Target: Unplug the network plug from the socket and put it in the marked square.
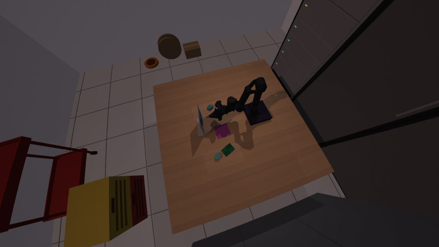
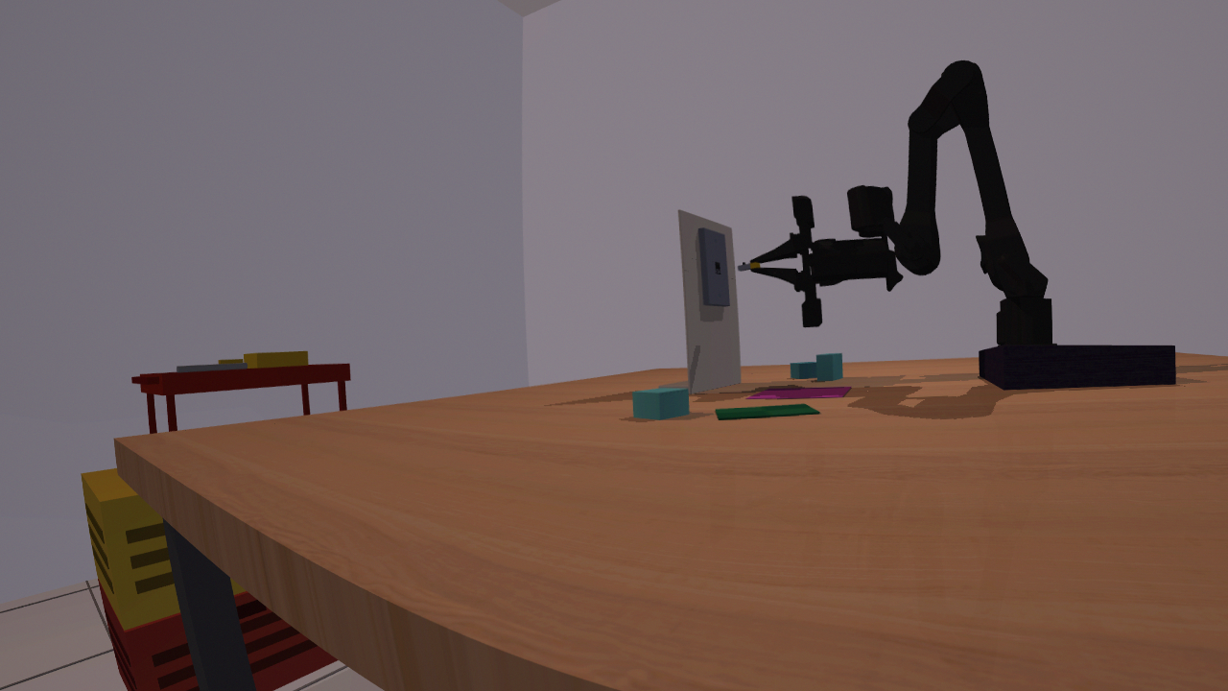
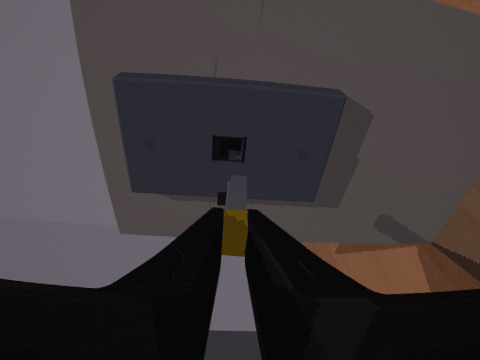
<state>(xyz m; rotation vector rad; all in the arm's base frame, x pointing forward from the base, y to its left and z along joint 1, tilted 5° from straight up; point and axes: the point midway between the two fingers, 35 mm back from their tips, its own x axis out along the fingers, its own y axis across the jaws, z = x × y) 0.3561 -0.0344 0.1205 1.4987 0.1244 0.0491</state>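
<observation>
Now: gripper tip 8 cm past the magenta marked square, 8 cm to the right of it and 18 cm above it. Also, from my gripper tip: flat green patch 7 cm behind, 25 cm to the left, 18 cm below; network plug right at my gripper tip; grey upright panel 7 cm ahead, 1 cm to the right, 6 cm below.
</observation>
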